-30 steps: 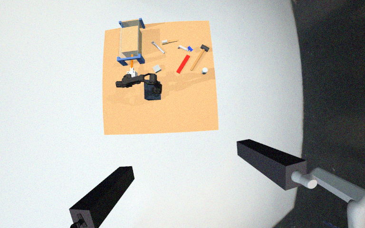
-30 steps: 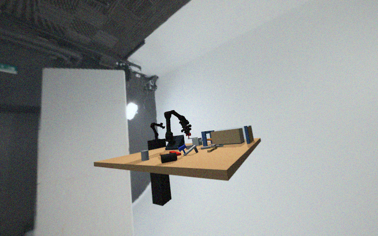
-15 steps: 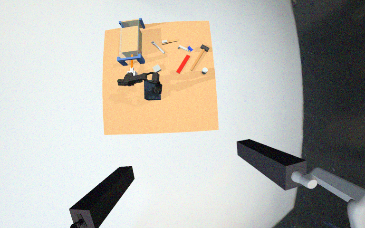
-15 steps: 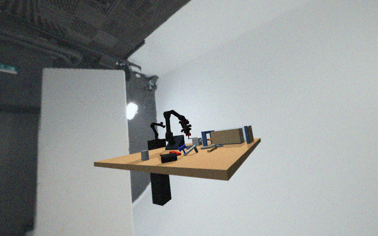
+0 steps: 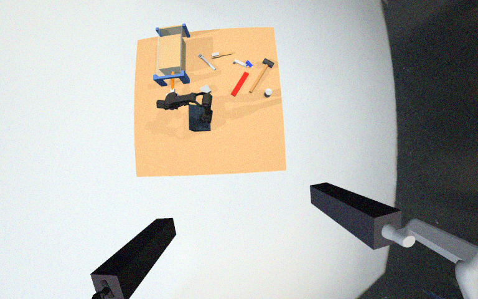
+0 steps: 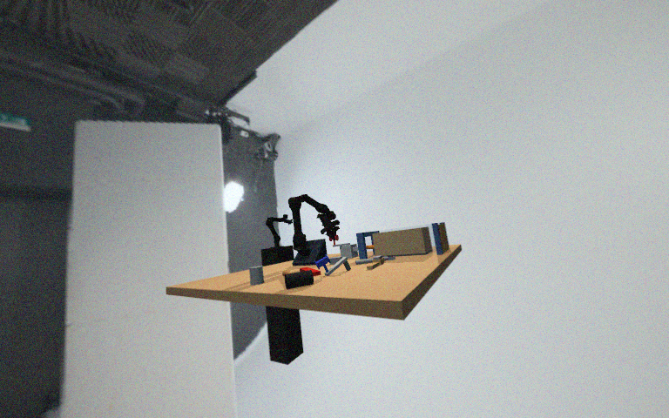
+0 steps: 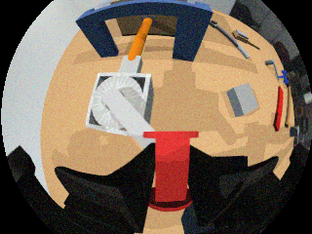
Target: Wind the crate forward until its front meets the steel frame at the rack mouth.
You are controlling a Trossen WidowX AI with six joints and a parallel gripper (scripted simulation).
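My gripper tip is now 10 mm short of the winch handle, 30 mm to the right of it and 30 mm above it. Also, from my gripper tip: winch: 40 mm ahead, 70 mm to the left, 100 mm below; then red knob: 20 mm behind; then blue steel frame: 210 mm ahead, 60 mm to the left, 30 mm below.
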